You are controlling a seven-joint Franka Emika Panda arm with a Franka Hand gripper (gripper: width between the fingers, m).
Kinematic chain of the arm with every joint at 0, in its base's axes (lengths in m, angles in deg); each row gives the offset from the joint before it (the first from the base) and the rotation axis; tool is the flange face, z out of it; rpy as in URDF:
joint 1: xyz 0 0 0.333 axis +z
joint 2: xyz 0 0 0 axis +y
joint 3: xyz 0 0 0.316 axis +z
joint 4: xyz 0.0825 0 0 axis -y
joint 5: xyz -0.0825 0 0.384 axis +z
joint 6: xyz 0 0 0 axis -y
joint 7: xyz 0.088 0 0 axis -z
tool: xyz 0 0 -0.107 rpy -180 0 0
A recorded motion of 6 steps. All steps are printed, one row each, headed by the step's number.
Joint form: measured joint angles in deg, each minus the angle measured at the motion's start. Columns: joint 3, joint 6, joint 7, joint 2, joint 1, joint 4, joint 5.
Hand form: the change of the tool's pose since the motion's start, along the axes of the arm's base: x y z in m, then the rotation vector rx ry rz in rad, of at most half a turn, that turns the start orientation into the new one. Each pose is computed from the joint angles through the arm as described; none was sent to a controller.
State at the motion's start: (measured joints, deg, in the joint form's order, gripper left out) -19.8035 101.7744 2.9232 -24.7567 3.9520 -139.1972 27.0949
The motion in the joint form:
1: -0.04 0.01 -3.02 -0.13 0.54 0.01 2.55
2: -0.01 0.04 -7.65 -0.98 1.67 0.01 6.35
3: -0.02 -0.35 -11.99 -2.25 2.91 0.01 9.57
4: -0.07 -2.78 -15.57 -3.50 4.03 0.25 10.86
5: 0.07 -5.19 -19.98 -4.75 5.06 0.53 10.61
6: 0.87 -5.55 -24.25 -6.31 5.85 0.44 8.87
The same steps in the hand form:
1: 0.0019 0.0062 0.0030 0.0422 -0.0418 0.0312
2: 0.0036 0.0180 0.0122 0.1044 -0.1189 0.0848
3: 0.0029 0.0299 0.0236 0.1608 -0.1953 0.1431
4: -0.0024 0.0414 0.0338 0.2044 -0.2377 0.2239
5: -0.0091 0.0517 0.0427 0.2249 -0.2852 0.3289
6: -0.0150 0.0605 0.0504 0.2028 -0.3456 0.4311

